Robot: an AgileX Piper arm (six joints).
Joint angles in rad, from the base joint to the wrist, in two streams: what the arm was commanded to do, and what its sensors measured. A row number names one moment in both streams.
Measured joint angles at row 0:
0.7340, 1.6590, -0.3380, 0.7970, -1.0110, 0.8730
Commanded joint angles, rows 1 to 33:
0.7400, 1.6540, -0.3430, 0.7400, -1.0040, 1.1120
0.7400, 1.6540, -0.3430, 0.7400, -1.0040, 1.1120
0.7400, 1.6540, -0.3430, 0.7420, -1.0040, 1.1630
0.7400, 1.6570, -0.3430, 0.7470, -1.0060, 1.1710
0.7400, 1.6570, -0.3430, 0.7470, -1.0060, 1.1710
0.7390, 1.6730, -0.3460, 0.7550, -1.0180, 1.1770
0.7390, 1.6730, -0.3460, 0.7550, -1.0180, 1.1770
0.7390, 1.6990, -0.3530, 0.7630, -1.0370, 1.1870
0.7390, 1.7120, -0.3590, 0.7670, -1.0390, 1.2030
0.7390, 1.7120, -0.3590, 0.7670, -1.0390, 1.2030
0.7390, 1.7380, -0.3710, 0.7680, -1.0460, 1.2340
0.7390, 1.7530, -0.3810, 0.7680, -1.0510, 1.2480
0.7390, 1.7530, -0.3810, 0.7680, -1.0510, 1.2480
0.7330, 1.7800, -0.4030, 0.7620, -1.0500, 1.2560
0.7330, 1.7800, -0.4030, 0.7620, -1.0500, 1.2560
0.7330, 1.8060, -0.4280, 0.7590, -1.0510, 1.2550
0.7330, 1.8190, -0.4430, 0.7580, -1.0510, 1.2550
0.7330, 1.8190, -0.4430, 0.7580, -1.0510, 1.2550
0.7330, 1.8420, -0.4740, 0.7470, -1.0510, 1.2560
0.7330, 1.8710, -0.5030, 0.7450, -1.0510, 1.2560
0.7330, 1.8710, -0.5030, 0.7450, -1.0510, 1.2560
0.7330, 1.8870, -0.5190, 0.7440, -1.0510, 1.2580
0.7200, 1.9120, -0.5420, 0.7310, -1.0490, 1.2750
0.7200, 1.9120, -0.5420, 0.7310, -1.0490, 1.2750
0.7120, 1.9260, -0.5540, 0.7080, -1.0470, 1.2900
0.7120, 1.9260, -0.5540, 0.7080, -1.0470, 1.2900
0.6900, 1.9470, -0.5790, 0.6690, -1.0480, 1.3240
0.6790, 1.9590, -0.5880, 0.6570, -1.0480, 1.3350
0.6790, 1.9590, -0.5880, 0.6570, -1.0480, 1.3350
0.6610, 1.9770, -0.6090, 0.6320, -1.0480, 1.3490
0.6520, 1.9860, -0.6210, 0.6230, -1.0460, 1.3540
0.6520, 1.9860, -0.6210, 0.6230, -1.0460, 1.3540
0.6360, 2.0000, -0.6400, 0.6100, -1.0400, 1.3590
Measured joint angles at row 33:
0.6590, 1.9840, -0.6120, 0.6440, -1.0480, 1.3420
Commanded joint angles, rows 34 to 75:
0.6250, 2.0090, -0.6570, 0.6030, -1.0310, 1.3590
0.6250, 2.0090, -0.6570, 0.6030, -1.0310, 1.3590
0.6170, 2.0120, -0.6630, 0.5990, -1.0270, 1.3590
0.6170, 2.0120, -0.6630, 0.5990, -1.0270, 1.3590
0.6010, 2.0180, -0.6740, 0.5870, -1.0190, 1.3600
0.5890, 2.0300, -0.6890, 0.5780, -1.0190, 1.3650
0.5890, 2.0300, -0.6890, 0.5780, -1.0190, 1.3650
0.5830, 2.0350, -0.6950, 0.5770, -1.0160, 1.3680
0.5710, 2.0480, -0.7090, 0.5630, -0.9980, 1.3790
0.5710, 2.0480, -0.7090, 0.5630, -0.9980, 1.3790
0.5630, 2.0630, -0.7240, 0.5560, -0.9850, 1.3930
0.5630, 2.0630, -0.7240, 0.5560, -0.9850, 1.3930
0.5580, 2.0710, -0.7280, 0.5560, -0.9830, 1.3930
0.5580, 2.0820, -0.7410, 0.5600, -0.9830, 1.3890
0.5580, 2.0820, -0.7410, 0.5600, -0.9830, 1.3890
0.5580, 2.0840, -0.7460, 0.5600, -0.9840, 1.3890
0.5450, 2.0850, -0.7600, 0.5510, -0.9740, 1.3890
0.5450, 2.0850, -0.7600, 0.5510, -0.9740, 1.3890
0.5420, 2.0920, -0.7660, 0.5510, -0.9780, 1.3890
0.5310, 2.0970, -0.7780, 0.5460, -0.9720, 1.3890
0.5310, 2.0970, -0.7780, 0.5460, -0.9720, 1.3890
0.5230, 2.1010, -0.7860, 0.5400, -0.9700, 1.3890
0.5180, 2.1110, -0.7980, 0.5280, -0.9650, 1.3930
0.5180, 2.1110, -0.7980, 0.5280, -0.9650, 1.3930
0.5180, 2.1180, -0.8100, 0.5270, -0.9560, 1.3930
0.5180, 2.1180, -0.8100, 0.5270, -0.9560, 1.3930
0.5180, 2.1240, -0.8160, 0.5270, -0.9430, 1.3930
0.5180, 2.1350, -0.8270, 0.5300, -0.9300, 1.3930
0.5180, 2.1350, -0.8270, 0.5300, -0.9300, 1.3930
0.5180, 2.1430, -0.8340, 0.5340, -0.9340, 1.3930
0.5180, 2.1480, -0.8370, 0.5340, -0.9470, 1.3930
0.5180, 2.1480, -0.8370, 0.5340, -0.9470, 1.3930
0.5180, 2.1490, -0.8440, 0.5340, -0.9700, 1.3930
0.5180, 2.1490, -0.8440, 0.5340, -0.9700, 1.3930
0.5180, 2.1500, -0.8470, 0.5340, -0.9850, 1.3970
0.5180, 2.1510, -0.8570, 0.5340, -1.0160, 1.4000
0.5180, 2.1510, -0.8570, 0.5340, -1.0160, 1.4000
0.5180, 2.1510, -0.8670, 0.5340, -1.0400, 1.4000
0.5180, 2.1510, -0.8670, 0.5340, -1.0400, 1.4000
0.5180, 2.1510, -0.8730, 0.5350, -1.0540, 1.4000
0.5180, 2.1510, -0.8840, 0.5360, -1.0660, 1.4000
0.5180, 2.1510, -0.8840, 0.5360, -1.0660, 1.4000
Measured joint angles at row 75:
0.5230, 2.1570, -0.8400, 0.5450, -0.9570, 1.3930
